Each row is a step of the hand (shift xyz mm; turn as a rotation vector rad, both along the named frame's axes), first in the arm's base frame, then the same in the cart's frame.
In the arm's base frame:
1: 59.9 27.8 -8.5 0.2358 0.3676 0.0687
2: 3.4 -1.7 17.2 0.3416 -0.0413 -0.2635
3: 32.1 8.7 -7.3 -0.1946 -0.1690 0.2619
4: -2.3 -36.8 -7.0 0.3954 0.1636 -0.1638
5: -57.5 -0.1 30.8 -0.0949 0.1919 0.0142
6: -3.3 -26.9 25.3 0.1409 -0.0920 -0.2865
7: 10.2 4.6 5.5 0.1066 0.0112 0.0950
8: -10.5 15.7 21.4 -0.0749 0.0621 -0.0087
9: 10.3 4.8 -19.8 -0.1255 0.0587 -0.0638
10: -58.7 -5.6 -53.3 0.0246 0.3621 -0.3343
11: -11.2 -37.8 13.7 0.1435 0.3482 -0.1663
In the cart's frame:
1: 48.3 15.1 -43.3 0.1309 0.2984 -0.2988
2: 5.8 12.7 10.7 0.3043 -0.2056 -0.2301
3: 27.3 2.1 -20.3 -0.1060 0.0864 0.3411
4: 7.2 -28.3 23.6 0.3109 0.0029 -0.3365
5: -50.9 19.6 35.7 -0.1420 0.1218 -0.1050
6: 7.5 3.0 36.2 0.1244 -0.2704 -0.1477
7: 9.1 7.9 -3.1 0.1102 0.0897 0.0181
8: -11.7 25.6 4.5 -0.0897 0.0256 -0.0291
9: 6.0 -11.8 -18.6 -0.1438 -0.0237 -0.0452
10: -60.9 -49.8 -11.0 -0.1185 -0.0376 -0.4775
11: 1.5 -13.4 39.5 0.0194 0.0949 -0.4001

